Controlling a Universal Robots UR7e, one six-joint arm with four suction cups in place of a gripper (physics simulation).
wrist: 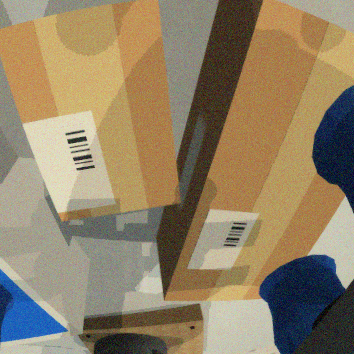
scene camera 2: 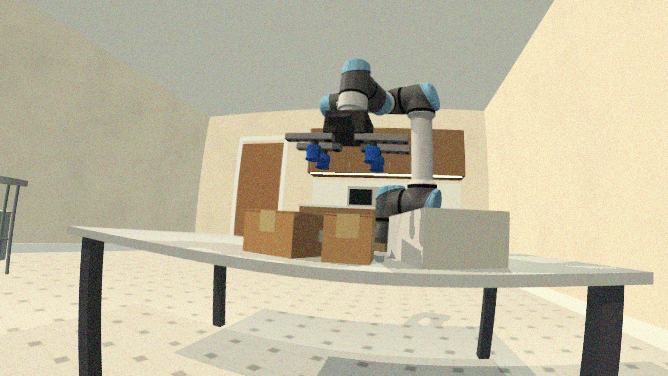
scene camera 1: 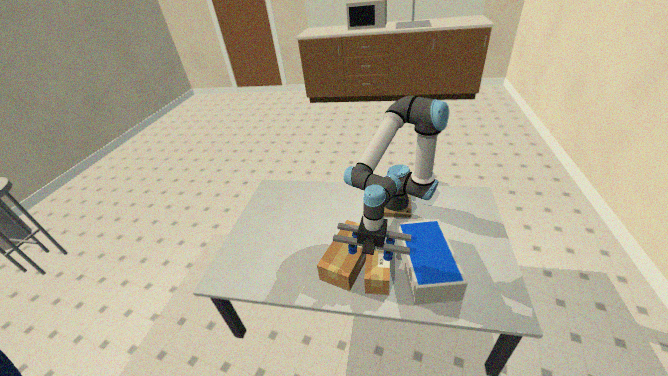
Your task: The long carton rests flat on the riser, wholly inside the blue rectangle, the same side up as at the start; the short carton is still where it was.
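Where they show: hand at its tool point: [wrist: 125, 237] [scene camera 2: 345, 165]; arm's base at its link origin: [wrist: 130, 347] [scene camera 2: 386, 243] [scene camera 1: 395, 202].
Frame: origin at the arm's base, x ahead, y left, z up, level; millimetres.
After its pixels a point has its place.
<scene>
The long carton [scene camera 1: 341, 265] @[y -149, x 551, z 77 mm] [scene camera 2: 270, 235] @[y -167, x 592, z 19 mm] [wrist: 260, 150] @[y -123, x 491, z 77 mm] lies on the table, slightly turned, left of the short carton in both scene views. The short carton [scene camera 1: 376, 281] @[y 12, x 587, z 67 mm] [scene camera 2: 347, 240] @[y 15, x 586, z 22 mm] [wrist: 142, 100] @[y -30, x 529, z 77 mm] lies between it and the riser, a narrow gap from the long carton. Each shows a barcode label on top in the wrist view. The pale riser [scene camera 1: 440, 291] @[y 263, x 563, z 54 mm] [scene camera 2: 465, 240] @[y 257, x 565, z 31 mm] stands on the right, with the blue rectangle [scene camera 1: 432, 252] @[y 220, x 406, z 94 mm] [wrist: 25, 315] @[y 105, x 301, z 94 mm] bare in scene camera 1. My gripper [scene camera 1: 370, 245] @[y -20, x 523, z 196 mm] [scene camera 2: 346, 157] @[y -20, x 523, z 196 mm] is open, its four blue cups hanging above the cartons, touching neither.
The table [scene camera 1: 240, 270] @[y -655, x 623, z -27 mm] [scene camera 2: 165, 245] @[y -368, x 732, z -28 mm] carries the cartons, the riser and the arm. The arm's base stands on a wooden block [wrist: 187, 332] @[y -114, x 65, z 7 mm] behind the cartons. A stool [scene camera 1: 30, 232] stands on the floor at the left. A counter [scene camera 1: 395, 65] stands far behind.
</scene>
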